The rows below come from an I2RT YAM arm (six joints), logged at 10 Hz.
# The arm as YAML. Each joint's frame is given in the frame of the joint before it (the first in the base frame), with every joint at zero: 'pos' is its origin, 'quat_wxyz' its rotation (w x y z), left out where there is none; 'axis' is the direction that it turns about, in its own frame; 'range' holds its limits. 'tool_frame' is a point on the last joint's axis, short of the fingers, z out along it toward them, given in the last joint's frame.
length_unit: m
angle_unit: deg
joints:
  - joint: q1
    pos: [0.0, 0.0, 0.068]
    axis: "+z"
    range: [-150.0, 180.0]
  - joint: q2
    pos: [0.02, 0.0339, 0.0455]
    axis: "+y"
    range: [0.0, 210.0]
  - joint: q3
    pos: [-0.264, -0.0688, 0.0]
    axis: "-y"
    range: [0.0, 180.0]
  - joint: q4
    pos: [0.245, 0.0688, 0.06]
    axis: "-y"
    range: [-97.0, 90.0]
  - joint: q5
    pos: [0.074, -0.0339, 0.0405]
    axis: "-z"
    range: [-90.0, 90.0]
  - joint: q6
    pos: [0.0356, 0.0, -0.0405]
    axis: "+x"
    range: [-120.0, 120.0]
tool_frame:
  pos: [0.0, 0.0, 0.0]
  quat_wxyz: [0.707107, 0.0, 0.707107, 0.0]
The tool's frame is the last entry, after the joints.
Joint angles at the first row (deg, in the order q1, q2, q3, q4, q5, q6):
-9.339 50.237 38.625 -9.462 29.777 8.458
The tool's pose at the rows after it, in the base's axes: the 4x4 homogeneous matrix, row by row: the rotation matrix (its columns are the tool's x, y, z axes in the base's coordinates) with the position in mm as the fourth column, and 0 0 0 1 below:
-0.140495 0.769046 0.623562 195.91; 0.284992 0.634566 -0.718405 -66.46; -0.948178 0.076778 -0.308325 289.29; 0 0 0 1
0.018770 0.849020 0.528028 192.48; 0.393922 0.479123 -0.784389 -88.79; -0.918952 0.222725 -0.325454 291.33; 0 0 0 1
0.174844 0.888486 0.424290 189.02; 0.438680 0.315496 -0.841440 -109.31; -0.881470 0.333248 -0.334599 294.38; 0 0 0 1
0.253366 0.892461 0.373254 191.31; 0.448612 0.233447 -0.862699 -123.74; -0.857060 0.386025 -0.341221 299.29; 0 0 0 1
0.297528 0.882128 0.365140 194.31; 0.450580 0.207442 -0.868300 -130.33; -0.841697 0.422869 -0.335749 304.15; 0 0 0 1
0.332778 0.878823 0.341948 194.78; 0.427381 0.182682 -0.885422 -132.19; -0.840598 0.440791 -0.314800 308.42; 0 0 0 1
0.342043 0.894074 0.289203 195.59; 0.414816 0.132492 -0.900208 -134.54; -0.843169 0.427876 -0.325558 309.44; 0 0 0 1
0.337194 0.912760 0.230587 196.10; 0.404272 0.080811 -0.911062 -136.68; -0.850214 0.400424 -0.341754 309.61; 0 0 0 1
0.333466 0.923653 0.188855 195.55; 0.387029 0.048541 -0.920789 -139.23; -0.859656 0.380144 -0.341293 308.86; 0 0 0 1
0.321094 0.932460 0.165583 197.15; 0.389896 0.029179 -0.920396 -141.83; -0.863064 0.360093 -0.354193 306.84; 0 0 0 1
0.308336 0.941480 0.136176 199.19; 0.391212 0.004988 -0.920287 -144.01; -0.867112 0.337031 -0.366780 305.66; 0 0 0 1
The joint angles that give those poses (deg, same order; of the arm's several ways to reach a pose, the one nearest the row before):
-13.244 52.030 39.656 -9.408 33.810 17.166
-19.313 53.744 41.286 -10.786 34.445 27.279
-24.526 55.803 43.197 -11.862 36.114 35.723
-27.590 58.387 45.634 -12.288 36.280 39.701
-28.737 59.809 47.200 -11.864 35.859 41.605
-28.867 60.115 47.862 -11.163 37.612 42.476
-28.948 61.179 49.202 -13.321 40.372 43.929
-29.022 62.339 50.658 -16.286 43.219 45.200
-29.412 62.943 51.053 -17.071 45.183 45.289
-29.694 64.004 51.672 -18.231 45.849 45.611
-29.788 65.220 52.664 -19.960 46.973 46.226

